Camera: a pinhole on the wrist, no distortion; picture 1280 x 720 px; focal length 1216.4 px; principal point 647.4 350.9 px. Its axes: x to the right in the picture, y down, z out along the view. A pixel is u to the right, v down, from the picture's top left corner.
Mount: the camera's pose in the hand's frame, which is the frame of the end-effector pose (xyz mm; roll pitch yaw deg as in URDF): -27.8 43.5 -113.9 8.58 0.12 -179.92
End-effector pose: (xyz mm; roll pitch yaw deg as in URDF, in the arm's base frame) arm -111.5 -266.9 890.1 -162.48 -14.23 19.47
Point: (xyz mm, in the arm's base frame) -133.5 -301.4 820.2
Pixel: 800 545
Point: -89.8 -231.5 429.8
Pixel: 762 384
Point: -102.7 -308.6 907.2
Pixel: 250 665
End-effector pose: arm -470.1 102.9 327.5 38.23 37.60 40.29
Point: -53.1 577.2 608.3
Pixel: outside the picture
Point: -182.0 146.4 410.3
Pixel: 74 634
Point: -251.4 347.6 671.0
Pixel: outside the picture
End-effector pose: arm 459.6 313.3 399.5 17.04 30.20 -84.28
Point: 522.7 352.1 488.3
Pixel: 993 235
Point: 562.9 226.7 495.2
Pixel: 299 64
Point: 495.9 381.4 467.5
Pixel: 1241 482
